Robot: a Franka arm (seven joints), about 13 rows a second.
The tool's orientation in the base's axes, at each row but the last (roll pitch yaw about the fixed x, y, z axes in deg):
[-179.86, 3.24, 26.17]
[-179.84, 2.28, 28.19]
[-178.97, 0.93, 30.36]
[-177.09, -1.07, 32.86]
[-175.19, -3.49, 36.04]
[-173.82, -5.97, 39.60]
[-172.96, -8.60, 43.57]
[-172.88, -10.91, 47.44]
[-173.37, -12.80, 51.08]
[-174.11, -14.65, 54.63]
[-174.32, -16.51, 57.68]
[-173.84, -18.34, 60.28]
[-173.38, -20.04, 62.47]
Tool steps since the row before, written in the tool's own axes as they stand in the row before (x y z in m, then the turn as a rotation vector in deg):
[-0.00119, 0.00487, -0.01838, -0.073, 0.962, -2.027]
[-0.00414, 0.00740, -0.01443, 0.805, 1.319, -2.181]
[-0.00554, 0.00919, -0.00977, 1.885, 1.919, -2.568]
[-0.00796, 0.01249, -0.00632, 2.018, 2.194, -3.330]
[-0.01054, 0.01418, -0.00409, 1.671, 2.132, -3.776]
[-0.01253, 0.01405, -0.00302, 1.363, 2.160, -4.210]
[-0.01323, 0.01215, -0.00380, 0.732, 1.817, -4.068]
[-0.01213, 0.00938, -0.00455, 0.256, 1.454, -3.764]
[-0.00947, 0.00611, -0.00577, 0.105, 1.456, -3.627]
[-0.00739, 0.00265, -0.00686, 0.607, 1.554, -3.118]
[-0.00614, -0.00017, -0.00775, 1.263, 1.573, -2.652]
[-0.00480, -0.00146, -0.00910, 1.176, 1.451, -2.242]
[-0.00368, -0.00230, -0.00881, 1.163, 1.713, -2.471]
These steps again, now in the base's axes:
[0.00203, -0.00448, 0.01841, 0.464, -0.850, 2.026]
[0.00037, -0.00824, 0.01456, 1.411, -0.747, 2.144]
[0.00009, -0.01080, 0.00969, 2.655, -0.722, 2.502]
[0.00017, -0.01512, 0.00553, 2.925, -0.920, 3.251]
[-0.00013, -0.01800, 0.00224, 2.608, -1.121, 3.679]
[-0.00061, -0.01906, 0.00018, 2.385, -1.402, 4.073]
[-0.00109, -0.01833, 0.00028, 1.698, -1.562, 3.881]
[-0.00121, -0.01592, 0.00100, 1.121, -1.602, 3.539]
[-0.00126, -0.01228, 0.00280, 1.037, -1.684, 3.373]
[-0.00237, -0.00911, 0.00447, 1.431, -1.208, 3.000]
[-0.00382, -0.00715, 0.00567, 1.815, -0.550, 2.740]
[-0.00411, -0.00624, 0.00723, 1.692, -0.432, 2.338]
[-0.00415, -0.00522, 0.00721, 1.909, -0.635, 2.519]

